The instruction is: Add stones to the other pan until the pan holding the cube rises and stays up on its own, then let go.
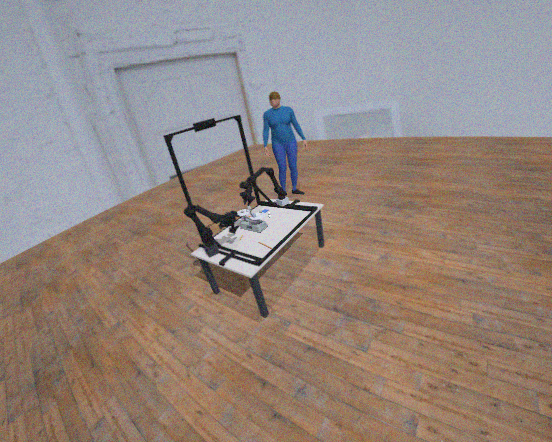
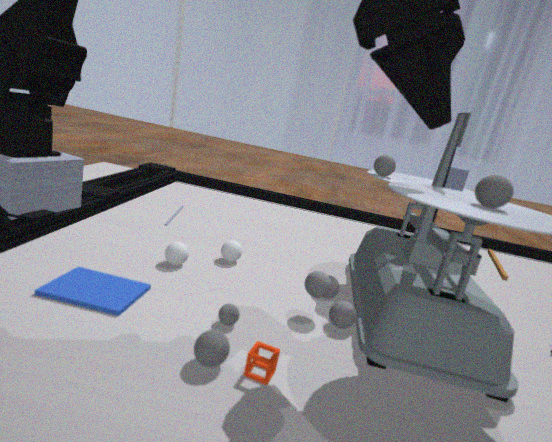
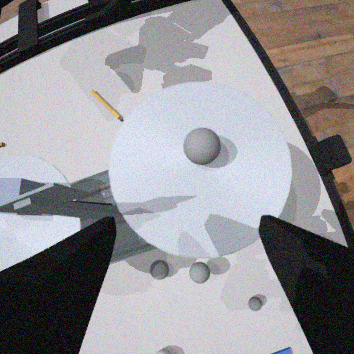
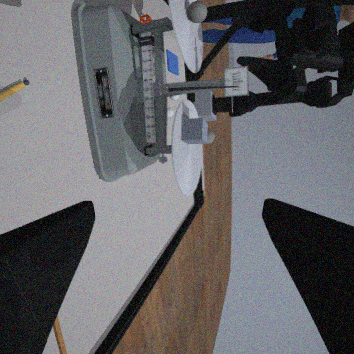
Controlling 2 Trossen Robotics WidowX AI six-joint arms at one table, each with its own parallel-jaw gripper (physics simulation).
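Places are measured from the left arm's base along level axes (x right, y ahead, z up), in millimetres.
Pixels of known places: left gripper, fingertip midpoint: point(image 1: 246, 205) point(image 2: 441, 126) point(image 3: 188, 224) point(image 4: 234, 37); right gripper, fingertip midpoint: point(image 1: 239, 221) point(image 4: 179, 208); left arm's base, link origin: point(image 1: 281, 198) point(image 2: 19, 150) point(image 4: 213, 104); right arm's base, link origin: point(image 1: 210, 244).
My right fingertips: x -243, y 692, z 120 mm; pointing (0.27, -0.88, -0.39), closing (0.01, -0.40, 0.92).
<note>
For each thing: its top centre in the pictures, then the offset to it from my right fingertips. "spot": a spot on its surface instead.
- grey balance, top centre: point(image 3: 15, 183) point(image 2: 471, 114) point(image 4: 247, 79) point(image 1: 248, 206) dx +136, dy -196, dz +25 mm
- grey cube, top centre: point(image 3: 4, 195) point(image 2: 456, 167) point(image 4: 204, 130) dx +66, dy -190, dz -34 mm
- grey stone, top centre: point(image 3: 202, 139) point(image 2: 499, 175) point(image 4: 206, 9) dx +230, dy -166, dz -24 mm
- orange open-frame cube, top centre: point(image 2: 264, 351) dx +348, dy -299, dz -188 mm
- blue square, surface spot: point(image 2: 92, 290) spot: dx +337, dy -480, dz -203 mm
- yellow stick, top centre: point(image 3: 105, 103) dx +88, dy -11, dz -200 mm
A grey balance point(image 2: 430, 320) point(image 4: 120, 60) stands on the table. Its cube pan point(image 4: 185, 175) point(image 3: 45, 240) bears a grey cube point(image 2: 457, 178) point(image 4: 194, 131) and one stone point(image 2: 384, 165). The other pan point(image 3: 150, 125) point(image 2: 525, 215) bears one grey stone point(image 3: 202, 146) point(image 2: 494, 191). Which pan is lower I cannot tell. My left gripper point(image 3: 188, 224) is open and empty above that other pan. Several grey stones, among them one point(image 2: 342, 314) by the base, one point(image 2: 212, 348) and a smaller one point(image 2: 229, 314), are off the pans. My right gripper point(image 4: 179, 208) is open and empty, away from the balance.
An orange open-frame cube point(image 2: 262, 363), a blue square point(image 2: 92, 290) and two white balls point(image 2: 176, 253) point(image 2: 231, 251) lie on the table beside the balance. A yellow stick point(image 3: 106, 105) lies on its other side. A person point(image 1: 282, 130) stands behind the table.
</note>
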